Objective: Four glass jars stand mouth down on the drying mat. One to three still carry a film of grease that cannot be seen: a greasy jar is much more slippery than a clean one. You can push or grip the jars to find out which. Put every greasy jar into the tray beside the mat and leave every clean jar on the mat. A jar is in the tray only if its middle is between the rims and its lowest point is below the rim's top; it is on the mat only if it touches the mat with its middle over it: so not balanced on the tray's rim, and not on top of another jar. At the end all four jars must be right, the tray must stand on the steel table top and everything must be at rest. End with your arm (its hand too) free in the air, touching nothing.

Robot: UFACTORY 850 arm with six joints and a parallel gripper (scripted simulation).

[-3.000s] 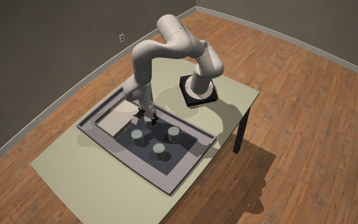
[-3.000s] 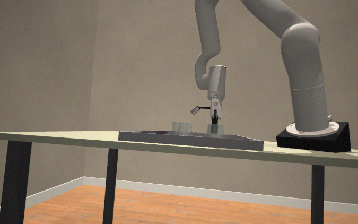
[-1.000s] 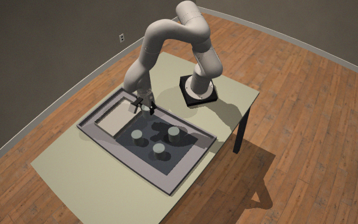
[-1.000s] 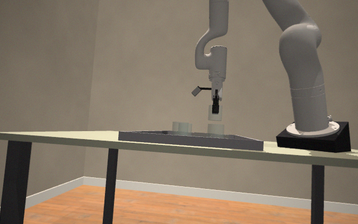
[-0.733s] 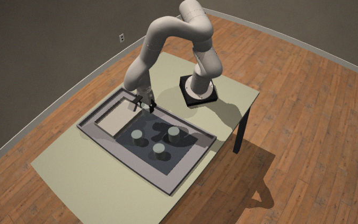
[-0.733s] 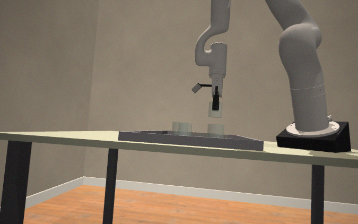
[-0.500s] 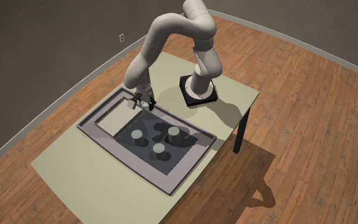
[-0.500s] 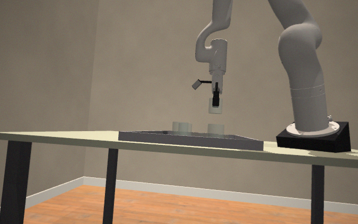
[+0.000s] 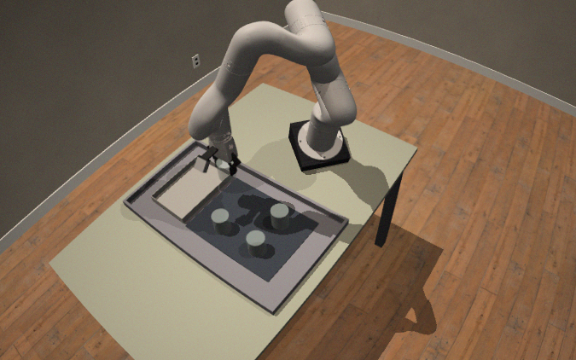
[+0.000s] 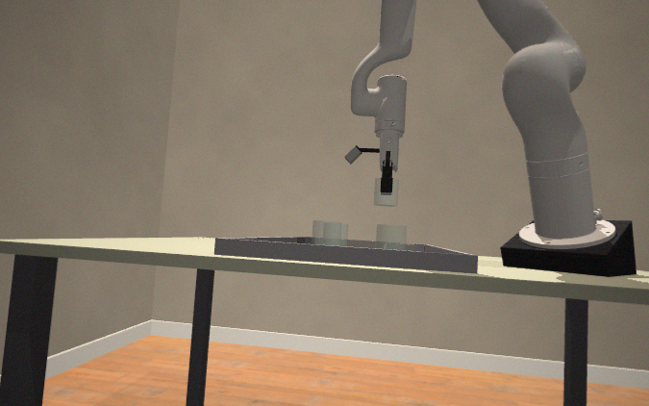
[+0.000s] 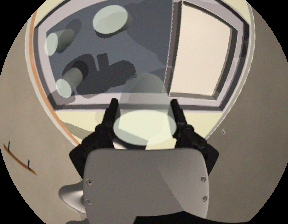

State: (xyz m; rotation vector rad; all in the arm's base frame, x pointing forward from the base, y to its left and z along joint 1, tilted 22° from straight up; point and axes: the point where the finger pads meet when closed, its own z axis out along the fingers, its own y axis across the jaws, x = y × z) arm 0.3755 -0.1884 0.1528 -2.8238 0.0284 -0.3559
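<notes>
The tray is 18 cm to the right of my hand, 18 cm below it and 6 cm ahead of it. Also, from my hand: grey rimmed steel top (18 cm below, 7 cm ahead, 4 cm to the left); dark drying mat (18 cm below, 14 cm to the left, 6 cm ahead).
</notes>
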